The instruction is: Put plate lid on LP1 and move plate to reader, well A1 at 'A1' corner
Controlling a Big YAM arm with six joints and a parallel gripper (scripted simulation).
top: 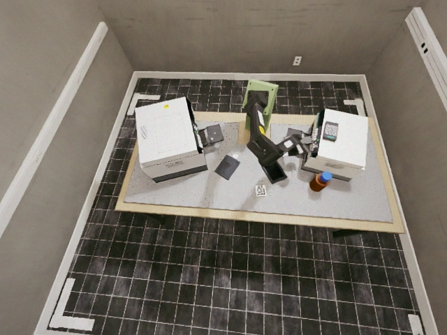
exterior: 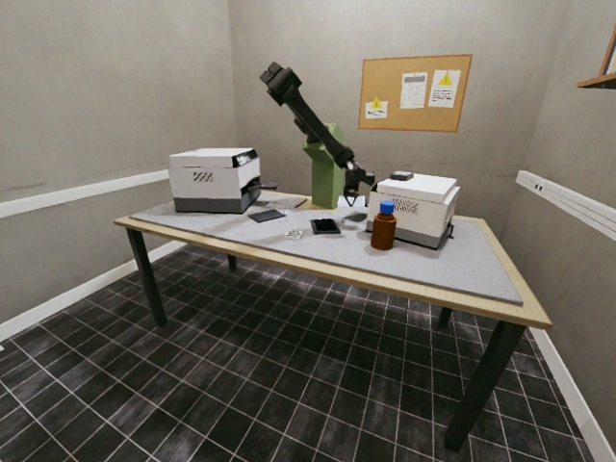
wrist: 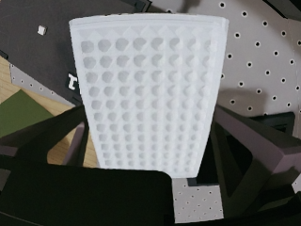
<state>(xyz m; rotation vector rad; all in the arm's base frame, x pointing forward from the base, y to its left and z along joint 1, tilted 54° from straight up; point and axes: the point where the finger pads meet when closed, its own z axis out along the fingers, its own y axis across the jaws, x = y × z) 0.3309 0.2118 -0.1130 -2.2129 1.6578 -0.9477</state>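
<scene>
The dark flat lid is 12 cm ahead of my hand, 9 cm to the right of it and 9 cm below it. The rest, counted from my hand: brown capped bottle: 22 cm ahead, 18 cm to the left, 1 cm above; then white well plate: right at my hand.
</scene>
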